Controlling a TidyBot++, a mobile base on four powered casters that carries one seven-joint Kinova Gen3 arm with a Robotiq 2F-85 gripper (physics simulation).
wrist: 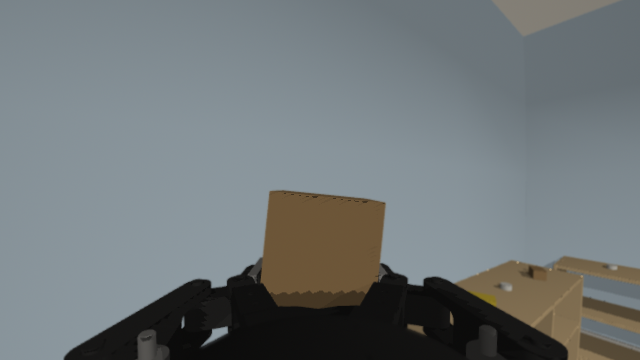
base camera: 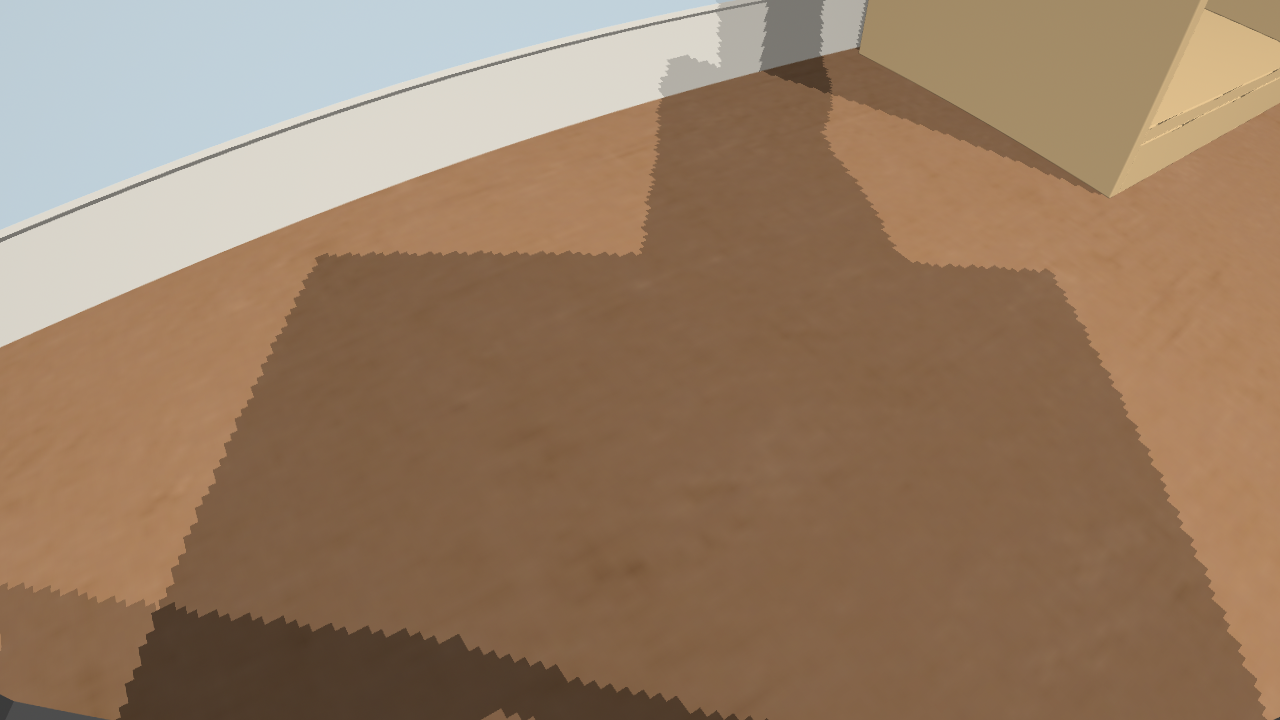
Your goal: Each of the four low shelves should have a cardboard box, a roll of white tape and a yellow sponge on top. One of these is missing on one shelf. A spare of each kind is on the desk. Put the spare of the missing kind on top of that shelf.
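Frame: origin at the arm's base, x ahead, y left, z up, level; millimetres.
Seen in the pictures: gripper, between the fingertips: (wrist: 317, 271).
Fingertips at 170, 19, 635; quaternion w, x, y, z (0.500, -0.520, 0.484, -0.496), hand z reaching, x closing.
Pixels of each thing's top centre, then the offset from my fingertips to it, as dx, dy, dz. Level surfaces: height alone.
- brown cardboard box, centre of its top: (wrist: 320, 191) -13, -1, +54
- small cardboard box, centre of its top: (wrist: 537, 268) +1143, -1197, -372
- white tape, centre of its top: (wrist: 506, 284) +989, -897, -398
- yellow sponge, centre of its top: (wrist: 481, 296) +810, -654, -377
- wooden shelf, height of its surface: dz -422
- brown floor, height of its surface: dz -1032
My gripper (wrist: 317, 271) is shut on a brown cardboard box (wrist: 324, 240), which stands between the fingers, slightly tilted, in front of the blue wall in the wrist view. At the lower right of the wrist view is a low wooden shelf (wrist: 567, 290). On its top are a small cardboard box (wrist: 538, 272), a roll of white tape (wrist: 506, 286) and a yellow sponge (wrist: 484, 298), partly hidden behind my gripper. Another wooden shelf (wrist: 580, 262) stands at the right edge with a roll of white tape (wrist: 613, 267) on top. The desk does not show.
In the base camera view, the side and lower corner of a wooden shelf (base camera: 1029, 89) stand on the brown floor (base camera: 1190, 358) at the upper right. A white baseboard (base camera: 358, 170) and blue wall (base camera: 223, 80) run along the upper left. A wide shadow falls across the floor.
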